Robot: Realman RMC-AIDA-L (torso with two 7-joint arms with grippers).
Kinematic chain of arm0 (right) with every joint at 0, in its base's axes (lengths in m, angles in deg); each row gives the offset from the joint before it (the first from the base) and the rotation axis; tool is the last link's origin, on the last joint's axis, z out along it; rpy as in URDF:
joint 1: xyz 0 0 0.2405 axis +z
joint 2: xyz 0 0 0 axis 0.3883 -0.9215 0
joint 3: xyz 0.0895 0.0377 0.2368 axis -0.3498 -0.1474 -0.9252
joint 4: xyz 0 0 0 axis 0.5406 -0.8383 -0.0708
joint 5: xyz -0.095 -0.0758 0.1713 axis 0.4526 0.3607 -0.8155
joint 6: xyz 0 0 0 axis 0.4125 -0.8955 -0.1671
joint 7: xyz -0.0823 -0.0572 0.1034 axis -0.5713 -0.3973 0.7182
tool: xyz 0 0 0 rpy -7.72 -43.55 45.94
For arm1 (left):
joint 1: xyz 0 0 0.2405 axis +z
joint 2: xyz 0 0 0 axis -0.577 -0.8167 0
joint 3: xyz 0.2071 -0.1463 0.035 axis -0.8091 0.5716 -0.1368
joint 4: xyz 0 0 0 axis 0.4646 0.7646 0.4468
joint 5: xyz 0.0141 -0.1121 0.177 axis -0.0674 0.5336 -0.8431
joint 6: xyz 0 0 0 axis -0.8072 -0.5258 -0.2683
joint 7: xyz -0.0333 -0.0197 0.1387 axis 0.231 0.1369 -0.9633
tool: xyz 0 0 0 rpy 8.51 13.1 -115.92
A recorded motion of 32 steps. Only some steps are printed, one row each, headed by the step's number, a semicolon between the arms.
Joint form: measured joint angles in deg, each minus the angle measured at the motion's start. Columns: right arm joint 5, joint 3, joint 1, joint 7, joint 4, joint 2, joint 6; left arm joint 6, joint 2, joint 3, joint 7, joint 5, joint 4, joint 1.
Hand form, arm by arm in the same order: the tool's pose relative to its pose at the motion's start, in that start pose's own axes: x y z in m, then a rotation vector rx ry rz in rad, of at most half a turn. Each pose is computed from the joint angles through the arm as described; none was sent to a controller.
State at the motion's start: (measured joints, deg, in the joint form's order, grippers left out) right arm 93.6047 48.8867 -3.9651 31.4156 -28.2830 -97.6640 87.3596; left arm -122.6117 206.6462 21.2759 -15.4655 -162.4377 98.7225 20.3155
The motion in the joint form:
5: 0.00 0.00 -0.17 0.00 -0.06 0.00 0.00; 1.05 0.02 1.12 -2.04 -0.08 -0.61 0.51
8: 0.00 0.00 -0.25 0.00 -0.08 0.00 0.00; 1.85 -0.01 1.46 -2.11 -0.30 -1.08 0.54
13: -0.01 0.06 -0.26 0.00 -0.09 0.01 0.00; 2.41 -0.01 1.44 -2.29 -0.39 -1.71 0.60
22: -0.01 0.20 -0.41 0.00 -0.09 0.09 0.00; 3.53 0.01 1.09 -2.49 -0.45 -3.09 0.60
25: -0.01 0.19 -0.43 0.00 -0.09 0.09 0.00; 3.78 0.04 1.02 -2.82 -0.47 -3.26 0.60
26: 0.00 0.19 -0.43 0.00 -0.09 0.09 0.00; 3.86 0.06 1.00 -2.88 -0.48 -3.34 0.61
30: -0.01 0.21 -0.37 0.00 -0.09 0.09 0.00; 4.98 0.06 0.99 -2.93 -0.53 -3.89 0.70
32: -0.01 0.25 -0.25 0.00 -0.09 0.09 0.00; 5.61 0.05 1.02 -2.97 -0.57 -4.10 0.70
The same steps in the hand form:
5: 0.0008 0.0006 -0.0008 0.0019 0.0005 0.0031; -0.0052 0.0008 -0.0024 0.0274 -0.0073 0.0134
8: 0.0012 0.0009 -0.0011 0.0027 0.0008 0.0044; -0.0075 0.0008 -0.0020 0.0359 -0.0146 0.0063
13: 0.0013 0.0010 -0.0011 0.0021 0.0013 0.0045; -0.0092 0.0021 -0.0005 0.0362 -0.0174 0.0011
22: 0.0019 0.0014 -0.0021 0.0021 0.0040 0.0055; -0.0118 0.0049 0.0038 0.0314 -0.0208 -0.0097
25: 0.0019 0.0014 -0.0022 0.0025 0.0040 0.0058; -0.0124 0.0053 0.0045 0.0312 -0.0228 -0.0059
26: 0.0019 0.0014 -0.0022 0.0024 0.0042 0.0058; -0.0126 0.0057 0.0049 0.0309 -0.0232 -0.0060
30: 0.0017 0.0013 -0.0019 0.0015 0.0039 0.0050; -0.0154 0.0059 0.0058 0.0391 -0.0340 -0.0129
32: 0.0013 0.0010 -0.0013 -0.0006 0.0036 0.0035; -0.0167 0.0055 0.0062 0.0445 -0.0407 -0.0148

